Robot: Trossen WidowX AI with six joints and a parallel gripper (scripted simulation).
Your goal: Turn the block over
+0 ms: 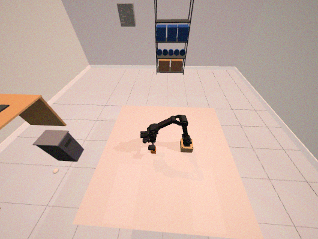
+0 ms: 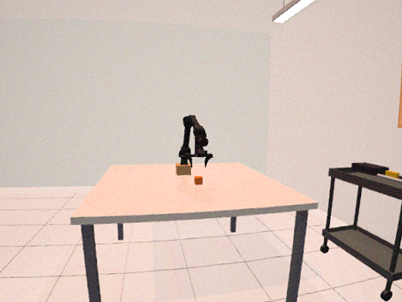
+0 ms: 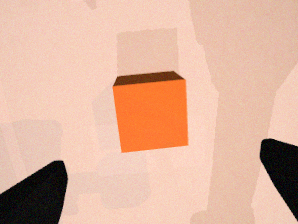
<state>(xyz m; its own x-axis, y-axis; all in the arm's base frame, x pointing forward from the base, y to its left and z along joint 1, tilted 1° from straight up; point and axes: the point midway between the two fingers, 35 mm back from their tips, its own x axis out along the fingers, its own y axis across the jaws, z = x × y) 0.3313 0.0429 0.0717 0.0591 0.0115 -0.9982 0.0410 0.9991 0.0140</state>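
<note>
My gripper tip is now 10 mm past the orange block and 90 mm above it.
</note>
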